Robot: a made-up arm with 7 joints.
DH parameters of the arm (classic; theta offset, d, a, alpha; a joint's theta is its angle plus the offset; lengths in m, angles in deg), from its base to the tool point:
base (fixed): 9.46 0 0.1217 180
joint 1: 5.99 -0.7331 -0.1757 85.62
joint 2: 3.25 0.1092 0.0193 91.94
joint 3: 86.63 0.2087 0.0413 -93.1
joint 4: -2.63 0.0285 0.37 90
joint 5: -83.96 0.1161 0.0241 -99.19
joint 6: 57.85 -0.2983 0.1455 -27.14
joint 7: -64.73 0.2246 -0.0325 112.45
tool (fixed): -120.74 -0.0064 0 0
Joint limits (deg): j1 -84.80..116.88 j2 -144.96..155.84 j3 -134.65..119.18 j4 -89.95..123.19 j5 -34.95..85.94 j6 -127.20..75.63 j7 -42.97..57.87
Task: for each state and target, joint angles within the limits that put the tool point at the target. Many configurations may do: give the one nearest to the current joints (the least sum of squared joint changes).
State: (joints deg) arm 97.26 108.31 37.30 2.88 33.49 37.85 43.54
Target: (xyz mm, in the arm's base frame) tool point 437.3 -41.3 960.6
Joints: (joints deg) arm 94.46 79.46 27.66 4.87 3.80 51.59 45.90
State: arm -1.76 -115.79 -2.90 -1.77 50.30 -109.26 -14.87
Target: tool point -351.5 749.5 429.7
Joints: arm 14.46 -130.73 13.36 -6.23 61.95 -113.31 -16.46
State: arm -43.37 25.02 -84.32 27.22 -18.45 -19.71 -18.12
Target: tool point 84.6 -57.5 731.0
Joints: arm -35.44 10.04 -119.73 53.60 -15.97 -38.86 -24.10
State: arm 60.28 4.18 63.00 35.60 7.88 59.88 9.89
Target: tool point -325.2 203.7 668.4
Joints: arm 26.72 -24.48 78.59 49.75 -13.58 61.75 7.72
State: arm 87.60 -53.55 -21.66 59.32 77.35 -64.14 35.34
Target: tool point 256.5 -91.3 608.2
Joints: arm 84.30 -39.28 -26.29 87.88 78.13 -53.93 35.31
